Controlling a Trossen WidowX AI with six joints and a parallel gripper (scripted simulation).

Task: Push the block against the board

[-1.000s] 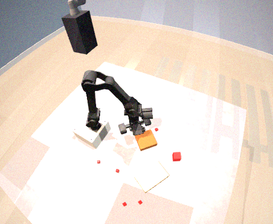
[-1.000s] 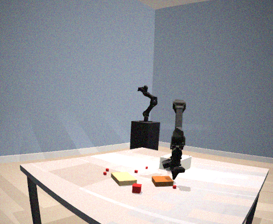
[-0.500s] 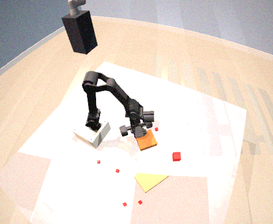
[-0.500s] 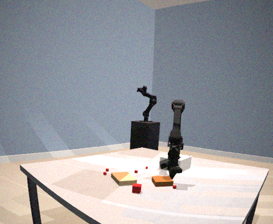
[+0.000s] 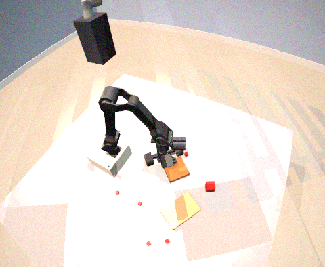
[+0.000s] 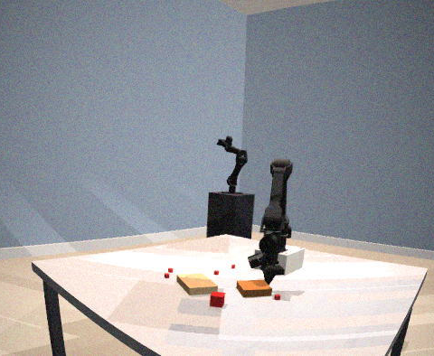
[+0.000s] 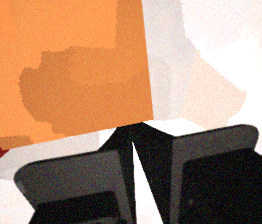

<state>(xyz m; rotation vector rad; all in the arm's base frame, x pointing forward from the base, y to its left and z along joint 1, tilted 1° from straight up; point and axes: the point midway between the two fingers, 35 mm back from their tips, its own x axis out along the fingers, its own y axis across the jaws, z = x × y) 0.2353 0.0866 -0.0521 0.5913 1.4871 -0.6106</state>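
Now: gripper tip 7 cm short of the orange square block, 1 cm to the left of it and 1 cm below it. From my gripper tip the other things lie so: pale cream board (18 cm ahead, 19 cm to the right, 1 cm above); red cube (26 cm ahead, 3 cm to the right, 1 cm above).
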